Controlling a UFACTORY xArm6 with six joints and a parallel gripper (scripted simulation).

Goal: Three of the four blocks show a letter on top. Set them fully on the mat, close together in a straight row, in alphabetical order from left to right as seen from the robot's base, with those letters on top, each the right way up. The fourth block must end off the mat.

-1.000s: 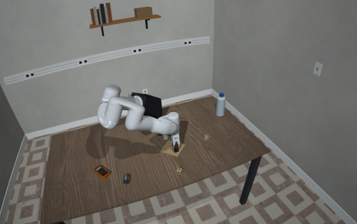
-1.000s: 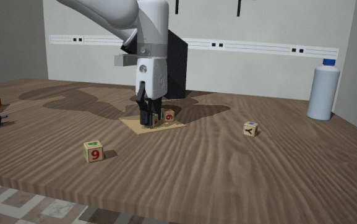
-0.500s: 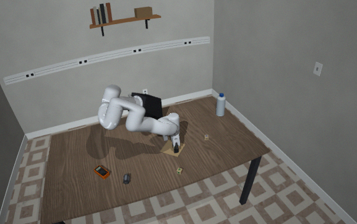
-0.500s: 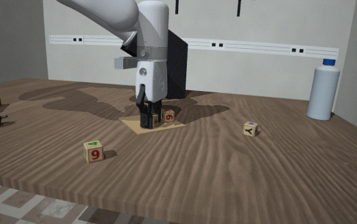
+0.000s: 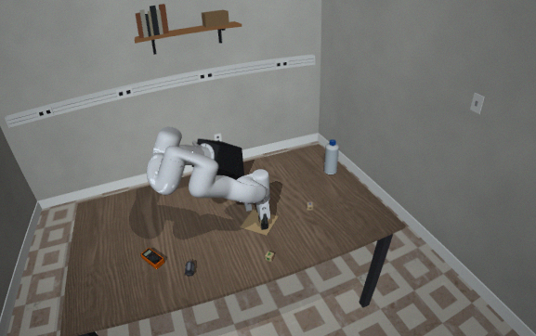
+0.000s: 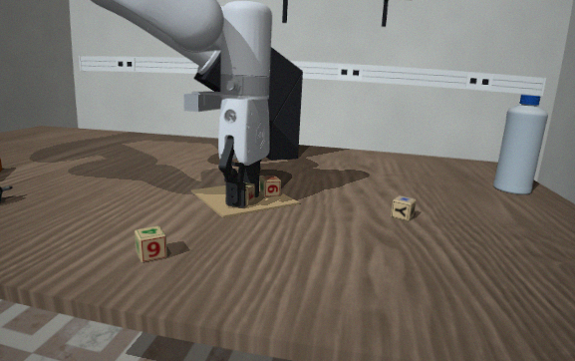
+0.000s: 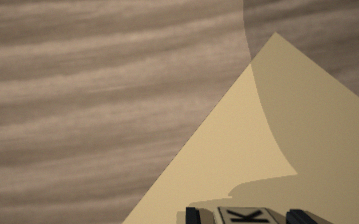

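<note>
Right now my hand is 30 mm past the tan mat and 20 mm above it. Round my hand: white bottle 590 mm to the left, 80 mm behind, 70 mm above; orange meter 520 mm to the right, 160 mm behind, 10 mm below; grey device 410 mm to the right, 10 mm below.
</note>
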